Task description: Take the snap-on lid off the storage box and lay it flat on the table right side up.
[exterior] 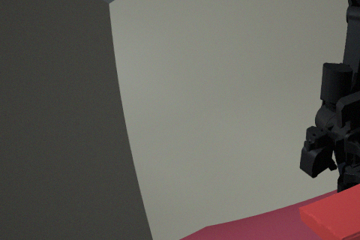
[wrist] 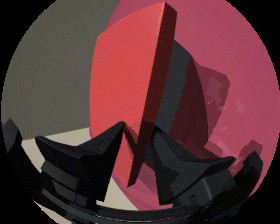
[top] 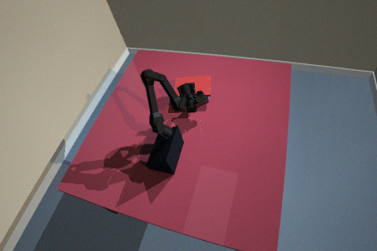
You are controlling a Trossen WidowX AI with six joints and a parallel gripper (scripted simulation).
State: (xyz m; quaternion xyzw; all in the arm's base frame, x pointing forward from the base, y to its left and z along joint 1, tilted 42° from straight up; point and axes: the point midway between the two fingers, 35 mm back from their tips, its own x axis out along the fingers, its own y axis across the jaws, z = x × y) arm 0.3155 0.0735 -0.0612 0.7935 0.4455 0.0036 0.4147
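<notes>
Right now my gripper tip is 70 mm short of the red lid and 30 mm to the right of it. The rest, counted from my gripper tip: storage box: 70 mm ahead, 50 mm below, 30 mm to the left.
</notes>
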